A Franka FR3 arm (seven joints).
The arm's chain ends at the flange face. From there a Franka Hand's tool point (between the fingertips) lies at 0.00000 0.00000 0.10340 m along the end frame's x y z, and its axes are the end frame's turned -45 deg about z.
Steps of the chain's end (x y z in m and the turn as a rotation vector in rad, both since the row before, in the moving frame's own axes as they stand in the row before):
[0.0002 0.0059 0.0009 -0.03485 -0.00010 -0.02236]
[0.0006 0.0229 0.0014 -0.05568 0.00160 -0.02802]
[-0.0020 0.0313 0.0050 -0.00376 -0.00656 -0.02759]
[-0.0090 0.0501 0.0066 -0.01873 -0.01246 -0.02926]
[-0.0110 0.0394 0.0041 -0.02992 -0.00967 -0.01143]
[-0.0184 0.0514 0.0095 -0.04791 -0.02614 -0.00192]
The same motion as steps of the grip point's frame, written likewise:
[-0.0066 0.0069 0.0008 -0.02457 -0.02471 -0.02236]
[-0.0197 0.0209 0.0012 -0.04050 -0.03824 -0.02802]
[-0.0243 0.0205 0.0050 0.00198 -0.00730 -0.02759]
[-0.0441 0.0296 0.0066 -0.00443 -0.02205 -0.02926]
[-0.0385 0.0216 0.0040 -0.01432 -0.02799 -0.01143]
[-0.0548 0.0249 0.0093 -0.01539 -0.05236 -0.00192]

